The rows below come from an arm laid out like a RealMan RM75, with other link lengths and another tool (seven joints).
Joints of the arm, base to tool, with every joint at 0 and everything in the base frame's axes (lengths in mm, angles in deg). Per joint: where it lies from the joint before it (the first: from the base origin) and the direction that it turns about. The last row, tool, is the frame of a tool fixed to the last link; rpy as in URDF.
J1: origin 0 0 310.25 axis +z
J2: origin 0 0 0 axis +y
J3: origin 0 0 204.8 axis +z
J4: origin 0 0 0 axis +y
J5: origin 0 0 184.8 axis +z
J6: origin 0 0 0 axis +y
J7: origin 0 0 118.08 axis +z
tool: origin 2 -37 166 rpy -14.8 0 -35.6
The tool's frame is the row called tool.
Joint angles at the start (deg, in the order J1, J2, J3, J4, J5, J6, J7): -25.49 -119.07 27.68 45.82 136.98 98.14 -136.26
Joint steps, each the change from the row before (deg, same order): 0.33 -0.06 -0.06 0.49 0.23 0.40 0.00; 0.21 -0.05 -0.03 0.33 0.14 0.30 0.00; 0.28 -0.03 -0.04 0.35 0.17 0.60 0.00; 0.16 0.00 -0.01 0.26 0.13 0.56 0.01; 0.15 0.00 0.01 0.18 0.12 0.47 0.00; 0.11 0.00 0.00 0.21 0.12 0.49 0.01; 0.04 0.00 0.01 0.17 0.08 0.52 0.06; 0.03 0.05 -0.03 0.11 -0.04 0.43 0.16
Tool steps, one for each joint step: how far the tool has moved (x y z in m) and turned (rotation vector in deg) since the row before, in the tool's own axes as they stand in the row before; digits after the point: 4 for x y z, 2 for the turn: -0.0009 -0.0016 -0.0021 0.24 0.02 -0.06; -0.0008 -0.0009 -0.0013 0.14 -0.03 -0.04; -0.0022 -0.0012 -0.0016 0.15 -0.26 -0.16; -0.0020 -0.0006 -0.0011 0.12 -0.33 -0.08; -0.0019 -0.0008 -0.0009 0.11 -0.30 -0.12; -0.0018 -0.0005 -0.0008 0.11 -0.32 -0.06; -0.0020 0.0000 -0.0003 0.05 -0.42 0.02; -0.0013 0.0006 -0.0004 -0.07 -0.32 0.14
